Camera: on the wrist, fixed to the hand. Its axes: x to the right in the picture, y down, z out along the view.
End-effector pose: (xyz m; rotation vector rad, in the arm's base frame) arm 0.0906 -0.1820 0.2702 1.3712 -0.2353 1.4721
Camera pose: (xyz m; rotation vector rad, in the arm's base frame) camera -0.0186 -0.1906 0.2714 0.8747 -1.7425 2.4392
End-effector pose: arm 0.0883 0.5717 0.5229 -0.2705 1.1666 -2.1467
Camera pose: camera 0.1216 0.5960 0.4214 0.3925 1.0324 -0.6112
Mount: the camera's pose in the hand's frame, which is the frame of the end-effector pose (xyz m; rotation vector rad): -0.0277 0.0879 -0.0593 -0.2763 -0.0416 1.5592
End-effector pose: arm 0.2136 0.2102 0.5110 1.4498 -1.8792 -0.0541
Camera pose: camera 0.1781 0.2884 0.5791 -0.4264 -2.3924 0.3804
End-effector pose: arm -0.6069 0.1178 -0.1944 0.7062 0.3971 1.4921
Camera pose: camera -0.7140 0.0956 -0.1868 0.8331 -0.5797 2.8799
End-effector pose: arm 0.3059 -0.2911 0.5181 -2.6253 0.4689 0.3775
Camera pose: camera 0.2581 -0.3858 0.5456 1.7422 -2.3201 -0.8823
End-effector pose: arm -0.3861 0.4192 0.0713 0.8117 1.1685 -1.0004
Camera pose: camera -0.3272 0.5104 0.0861 1.1132 0.3269 0.4274
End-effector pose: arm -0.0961 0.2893 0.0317 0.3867 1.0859 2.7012
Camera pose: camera -0.0966 0.1808 0.0474 -0.8396 -0.1211 -1.7959
